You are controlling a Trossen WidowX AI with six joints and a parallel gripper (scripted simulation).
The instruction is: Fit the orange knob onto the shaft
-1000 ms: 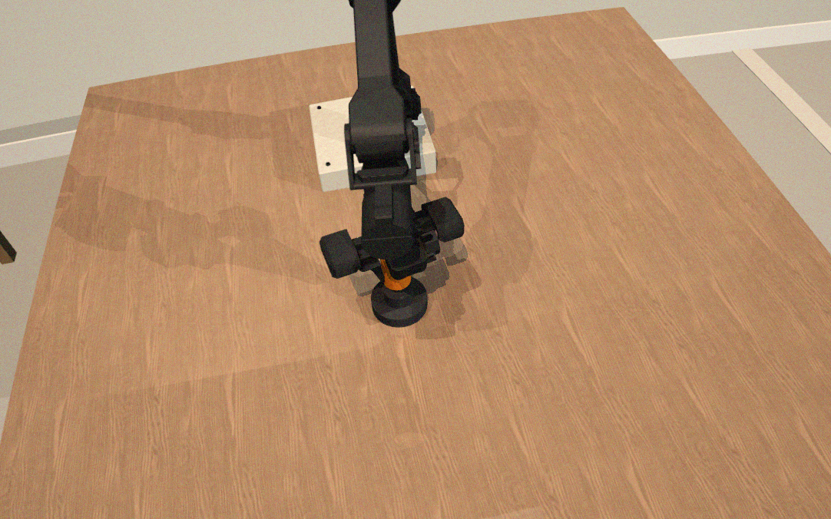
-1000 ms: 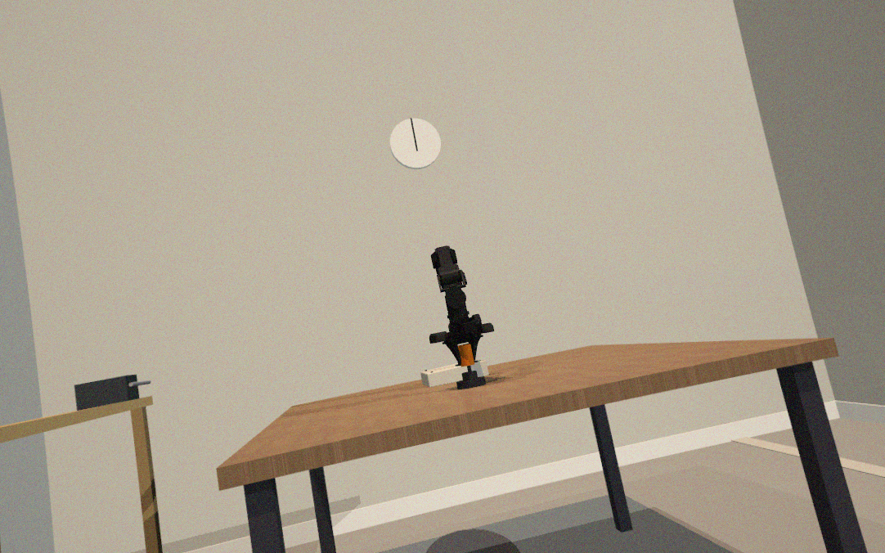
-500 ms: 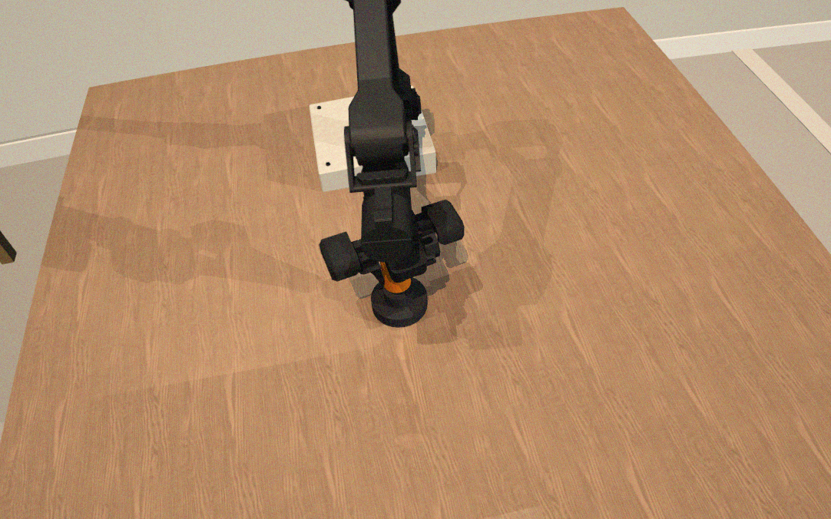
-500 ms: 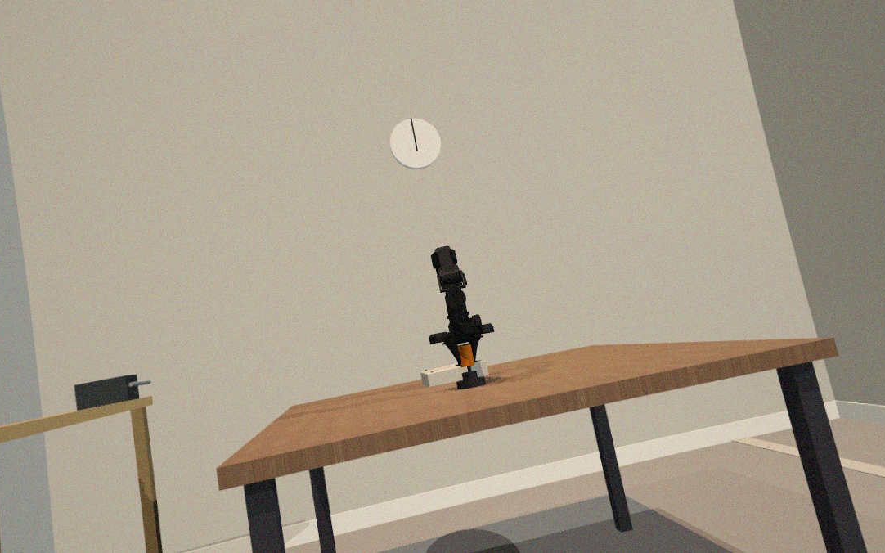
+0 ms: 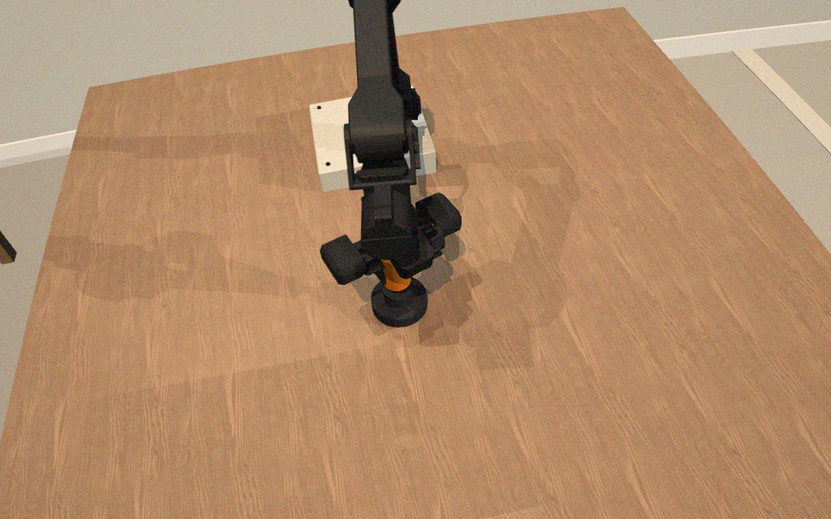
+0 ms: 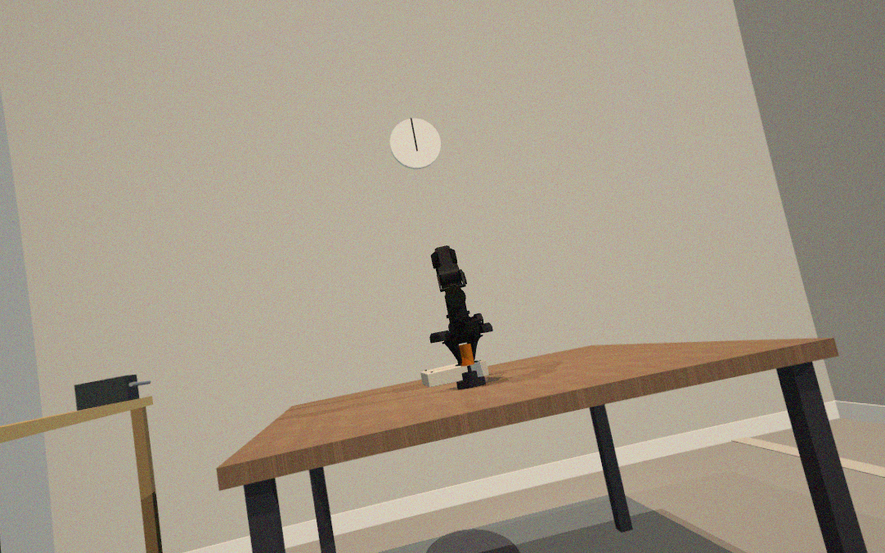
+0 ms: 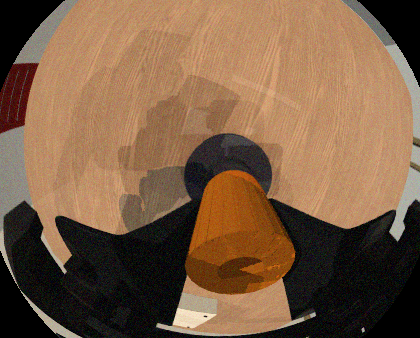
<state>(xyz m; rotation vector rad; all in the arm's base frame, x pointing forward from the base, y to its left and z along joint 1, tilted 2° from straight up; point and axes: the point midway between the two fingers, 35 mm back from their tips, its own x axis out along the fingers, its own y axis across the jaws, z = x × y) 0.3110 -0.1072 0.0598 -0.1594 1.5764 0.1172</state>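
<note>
Now: the orange knob 2 cm above my gripper tip. Also, from my gripper tip: dark round pedestal: 4 cm below.
</note>
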